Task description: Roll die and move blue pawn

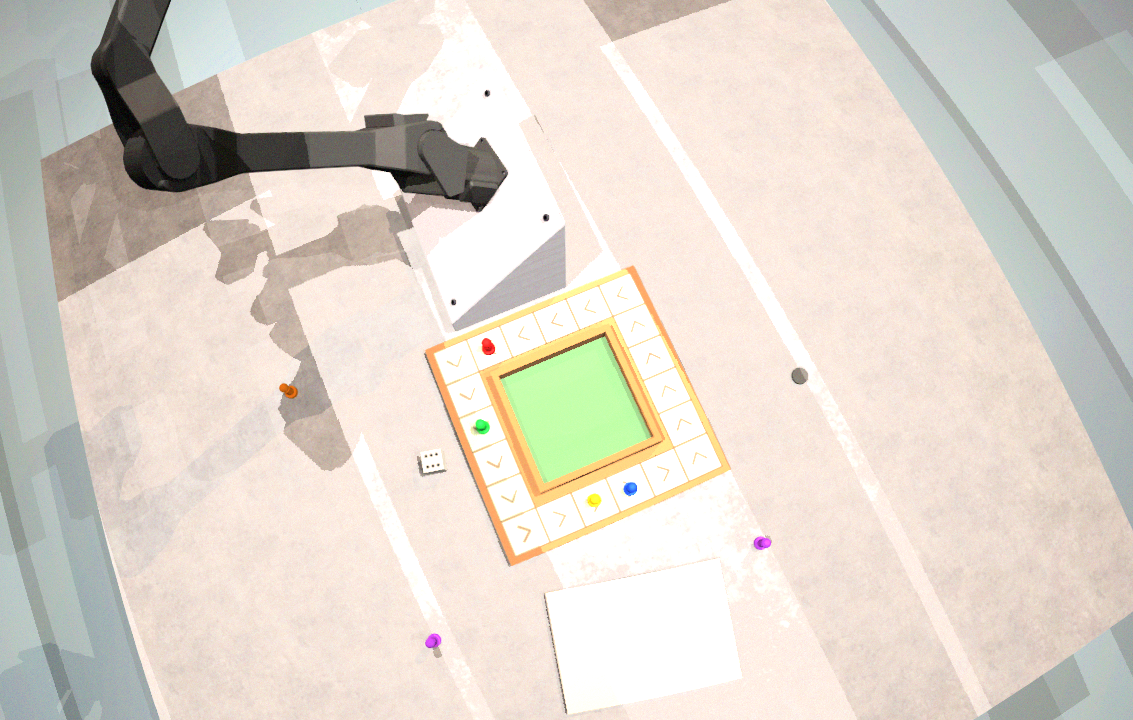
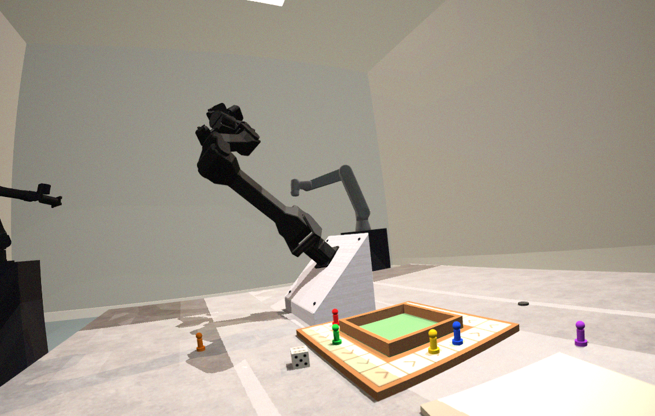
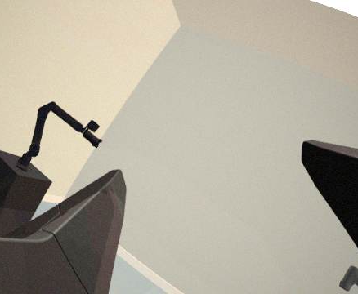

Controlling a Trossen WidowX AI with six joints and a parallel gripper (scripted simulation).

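The white die lies 62 cm ahead of my gripper tip, 1 cm to the left of it and 62 cm below it. Round my gripper tip: green pawn 62 cm ahead, 8 cm to the left, 61 cm below; red pawn 53 cm ahead, 13 cm to the left, 61 cm below; orange pawn 45 cm ahead, 12 cm to the right, 62 cm below.
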